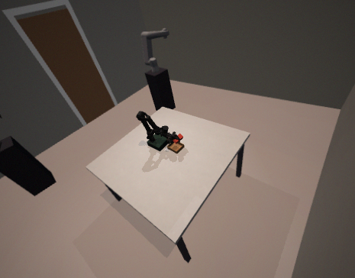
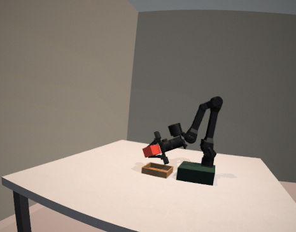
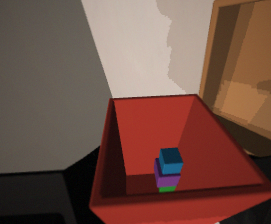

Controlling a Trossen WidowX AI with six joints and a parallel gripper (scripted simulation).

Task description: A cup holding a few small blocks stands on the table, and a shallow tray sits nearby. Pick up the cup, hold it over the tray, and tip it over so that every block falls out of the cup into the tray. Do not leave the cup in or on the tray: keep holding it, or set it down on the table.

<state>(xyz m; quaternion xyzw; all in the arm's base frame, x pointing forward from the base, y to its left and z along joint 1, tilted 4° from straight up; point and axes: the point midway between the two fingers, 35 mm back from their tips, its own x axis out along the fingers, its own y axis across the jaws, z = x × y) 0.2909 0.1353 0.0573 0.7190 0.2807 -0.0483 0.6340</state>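
Right now the blue block is 2 cm behind my gripper tip and 1 cm to the left of it. Also, from my gripper tip: red cup (3 cm behind, 2 cm to the left, 2 cm above); then purple block (2 cm to the left, 2 cm behind).
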